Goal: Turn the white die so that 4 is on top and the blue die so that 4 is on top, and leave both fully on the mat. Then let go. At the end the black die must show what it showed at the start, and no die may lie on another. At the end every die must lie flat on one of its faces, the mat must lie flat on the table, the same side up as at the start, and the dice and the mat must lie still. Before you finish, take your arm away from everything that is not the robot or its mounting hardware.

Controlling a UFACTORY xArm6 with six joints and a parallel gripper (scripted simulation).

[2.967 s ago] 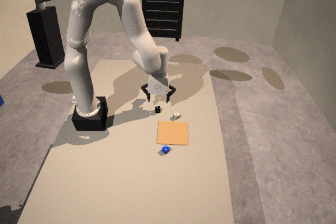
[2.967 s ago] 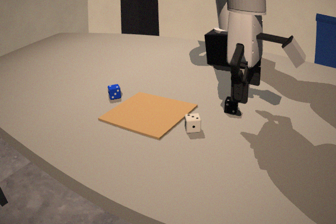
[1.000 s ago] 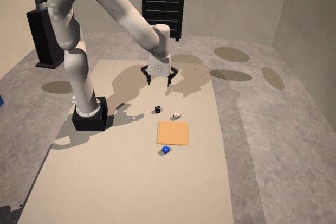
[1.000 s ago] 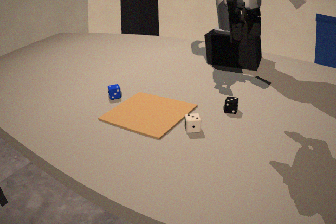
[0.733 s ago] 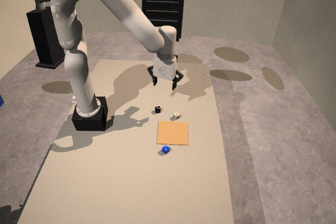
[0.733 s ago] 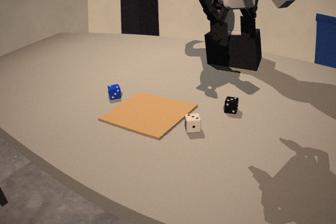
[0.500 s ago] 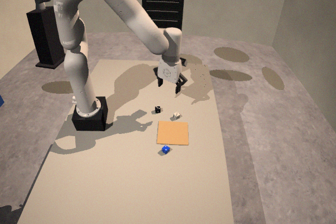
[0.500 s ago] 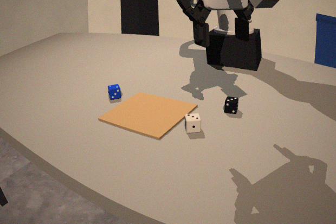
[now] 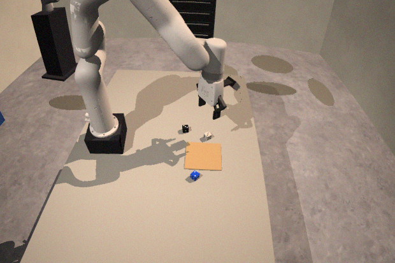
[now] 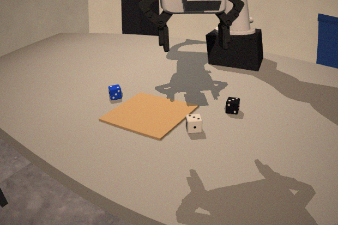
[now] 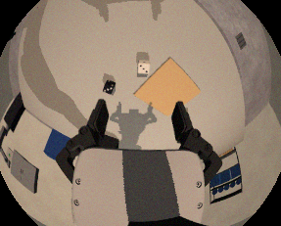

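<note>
Now: the white die 14 cm below my hand. Round my hand: blue die 22 cm to the right, 14 cm below; then orange mat 1 cm ahead, 10 cm to the right, 15 cm below; then black die 10 cm behind, 2 cm to the left, 14 cm below.
</note>
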